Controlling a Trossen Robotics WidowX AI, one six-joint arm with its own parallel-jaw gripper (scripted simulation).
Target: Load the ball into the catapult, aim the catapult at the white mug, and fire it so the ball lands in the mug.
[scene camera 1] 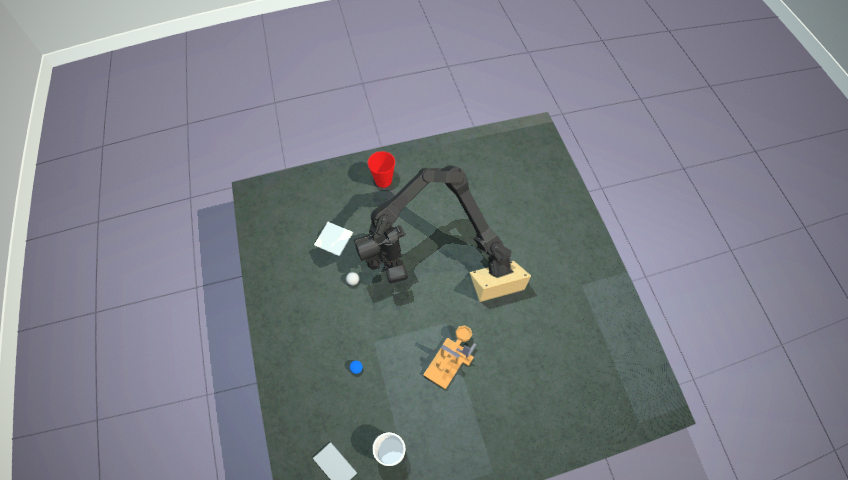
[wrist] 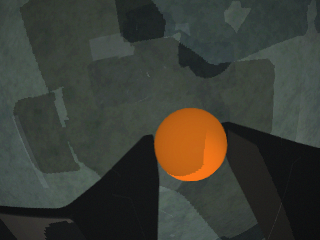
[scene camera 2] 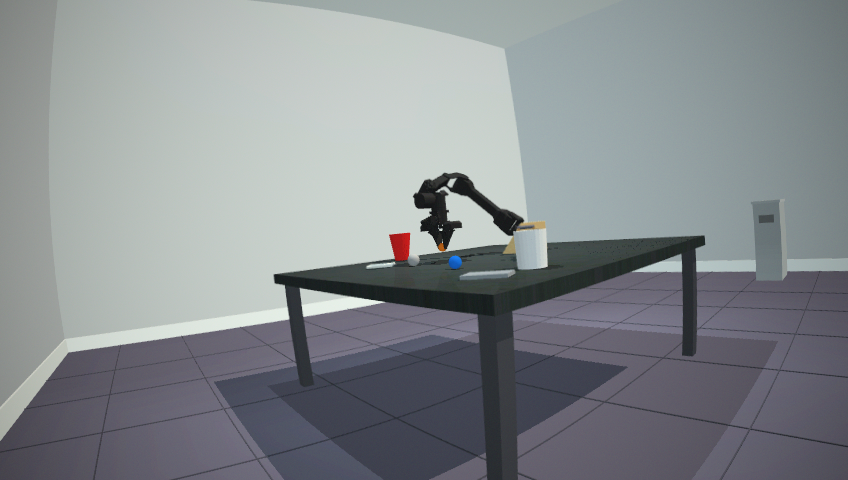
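From scene camera 1 you get the gripper (scene camera 1: pixel 392 265), a red cup (scene camera 1: pixel 381 164), a white tile (scene camera 1: pixel 333 238) and a wooden catapult (scene camera 1: pixel 443 368). Scene camera 1 does not show the orange ball, hidden by the gripper. Scene camera 2 has the gripper (scene camera 2: pixel 442 249) and a white mug (scene camera 2: pixel 531 245). In the wrist view there's the gripper (wrist: pixel 188 137), and it holds the orange ball (wrist: pixel 190 145). The white mug is out of frame in the wrist view.
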